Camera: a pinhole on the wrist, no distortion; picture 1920 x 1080 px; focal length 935.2 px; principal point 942.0 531.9 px. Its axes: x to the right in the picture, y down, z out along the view. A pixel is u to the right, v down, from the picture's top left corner.
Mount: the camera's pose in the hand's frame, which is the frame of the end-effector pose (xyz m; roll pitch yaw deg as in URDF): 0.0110 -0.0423 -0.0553 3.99 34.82 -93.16
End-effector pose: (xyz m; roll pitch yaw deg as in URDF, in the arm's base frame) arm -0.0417 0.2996 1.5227 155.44 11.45 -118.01
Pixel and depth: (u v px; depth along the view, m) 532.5 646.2 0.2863
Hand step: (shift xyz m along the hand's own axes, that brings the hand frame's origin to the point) 0.0226 -0.1046 0.2527
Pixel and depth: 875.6 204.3 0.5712
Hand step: -0.2436 -0.3128 0.4242
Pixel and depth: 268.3 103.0 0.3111
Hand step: -0.1520 -0.0208 0.3193
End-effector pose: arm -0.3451 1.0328 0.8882 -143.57 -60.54 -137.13
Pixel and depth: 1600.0 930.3 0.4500
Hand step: 0.1418 -0.5742 0.1434
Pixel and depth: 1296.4 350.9 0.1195
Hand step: -0.0261 -0.1447 0.0154
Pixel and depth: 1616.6 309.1 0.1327
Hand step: -0.0381 -0.1927 -0.0031
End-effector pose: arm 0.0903 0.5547 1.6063 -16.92 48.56 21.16
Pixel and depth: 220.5 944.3 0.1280
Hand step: 0.0587 -0.0390 0.1091
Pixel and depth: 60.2 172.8 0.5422
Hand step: -0.2275 0.0902 0.6688
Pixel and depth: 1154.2 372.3 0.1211
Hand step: -0.0230 -0.1313 0.0270
